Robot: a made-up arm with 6 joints.
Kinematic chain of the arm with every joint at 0, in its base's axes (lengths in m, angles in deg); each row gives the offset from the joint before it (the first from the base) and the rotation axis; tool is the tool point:
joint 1: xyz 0 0 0.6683 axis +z
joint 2: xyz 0.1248 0 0 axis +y
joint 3: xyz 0 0 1.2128 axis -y
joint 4: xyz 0 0 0.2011 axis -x
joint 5: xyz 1.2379 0 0 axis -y
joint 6: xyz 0.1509 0 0 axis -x
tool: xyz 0 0 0
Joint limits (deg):
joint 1: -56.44..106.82
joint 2: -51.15..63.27
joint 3: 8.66..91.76
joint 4: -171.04..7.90
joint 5: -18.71..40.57
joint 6: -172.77..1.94
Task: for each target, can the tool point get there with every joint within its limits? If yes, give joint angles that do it. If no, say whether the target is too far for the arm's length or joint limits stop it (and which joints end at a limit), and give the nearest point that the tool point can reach.
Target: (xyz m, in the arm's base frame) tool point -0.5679 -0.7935 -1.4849
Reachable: no: joint limits stop it (at a limit: joint 1, joint 2, joint 3, joint 5) | nearest point 1.1216 -1.7523 0.1743 | short by 2.555 m
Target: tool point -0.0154 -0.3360 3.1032
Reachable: yes | joints 78.45 -30.11 43.47 -48.91 27.29 -68.70
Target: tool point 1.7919 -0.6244 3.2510
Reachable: no: too far | nearest point 1.5168 -0.5285 2.8266 | short by 0.515 m
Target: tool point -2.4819 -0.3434 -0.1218
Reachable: no: joint limits stop it (at a limit: joint 2, joint 3, joint 5) | nearest point -2.0595 -0.2849 2.0060 | short by 2.170 m
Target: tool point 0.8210 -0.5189 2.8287
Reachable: yes | joints -30.69 -8.28 26.56 -81.84 10.49 -27.99
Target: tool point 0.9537 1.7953 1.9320
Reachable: yes | joints 62.22 25.13 23.75 -105.41 2.77 -112.13
